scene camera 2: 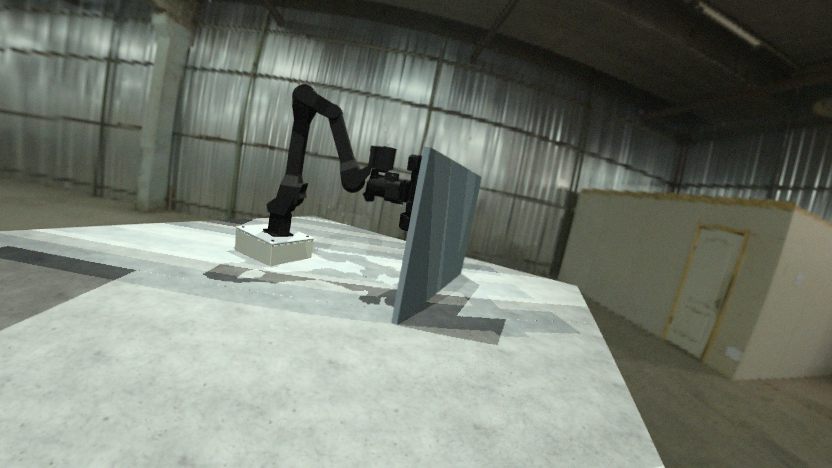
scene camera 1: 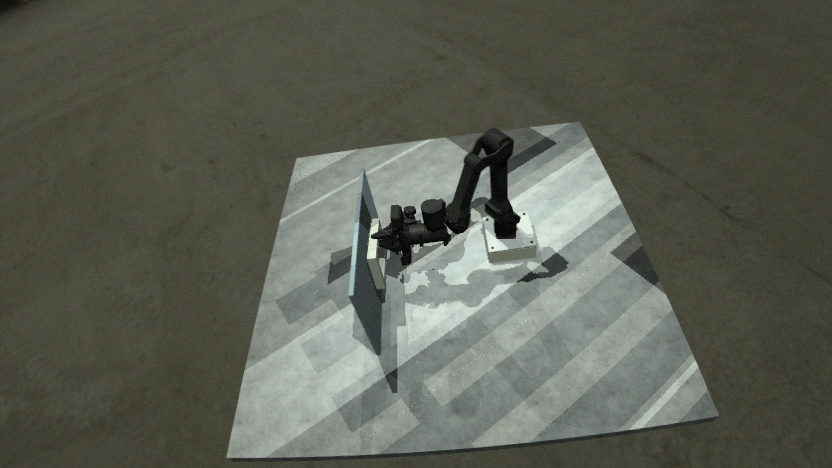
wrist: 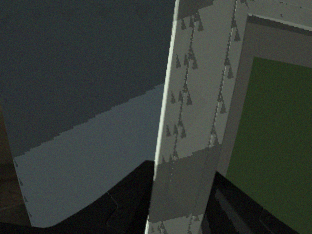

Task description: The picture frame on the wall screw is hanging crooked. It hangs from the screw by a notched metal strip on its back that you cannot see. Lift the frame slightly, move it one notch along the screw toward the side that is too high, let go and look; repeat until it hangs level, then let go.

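Observation:
Picture frame [scene camera 1: 376, 256] carried by my gripper [scene camera 1: 371, 239]; grey-blue wall panel [scene camera 1: 367, 300]. Grey-blue wall panel [scene camera 2: 446, 193]. Scene camera 2 does not show the picture frame, hidden by the grey-blue wall panel. My gripper [wrist: 177, 173], picture frame [wrist: 230, 100], grey-blue wall panel [wrist: 89, 89].

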